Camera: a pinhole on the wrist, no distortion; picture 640 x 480 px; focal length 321.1 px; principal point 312.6 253.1 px. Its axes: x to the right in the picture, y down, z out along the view. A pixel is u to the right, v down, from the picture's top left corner.
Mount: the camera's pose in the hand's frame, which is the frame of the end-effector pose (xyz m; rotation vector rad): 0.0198 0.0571 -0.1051 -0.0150 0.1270 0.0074
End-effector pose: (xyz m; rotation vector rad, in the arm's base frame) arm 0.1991 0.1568 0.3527 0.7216 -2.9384 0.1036
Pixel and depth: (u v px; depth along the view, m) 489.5 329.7 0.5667
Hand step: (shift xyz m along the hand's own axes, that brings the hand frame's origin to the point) 0.4001 0.2030 0.4155
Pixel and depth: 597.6 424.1 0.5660
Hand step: 0.5873 0.3704 0.3883
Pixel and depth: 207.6 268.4 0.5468
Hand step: -0.0886 0.0904 0.4595
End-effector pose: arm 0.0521 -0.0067 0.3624 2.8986 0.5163 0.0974
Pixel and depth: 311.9 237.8 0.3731
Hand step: 0.0664 0.0451 0.2653
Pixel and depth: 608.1 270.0 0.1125
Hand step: 0.1367 0.0654 -0.0067
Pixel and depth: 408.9 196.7 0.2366
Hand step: 0.1205 0.0197 0.1212
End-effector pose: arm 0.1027 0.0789 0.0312 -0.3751 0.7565 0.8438
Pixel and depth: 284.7 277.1 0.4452
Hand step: 0.0375 0.0970 0.3409
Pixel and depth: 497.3 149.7 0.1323
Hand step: 0.1124 0.0170 0.0171
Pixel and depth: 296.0 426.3 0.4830
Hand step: 0.0540 0.3249 0.3733
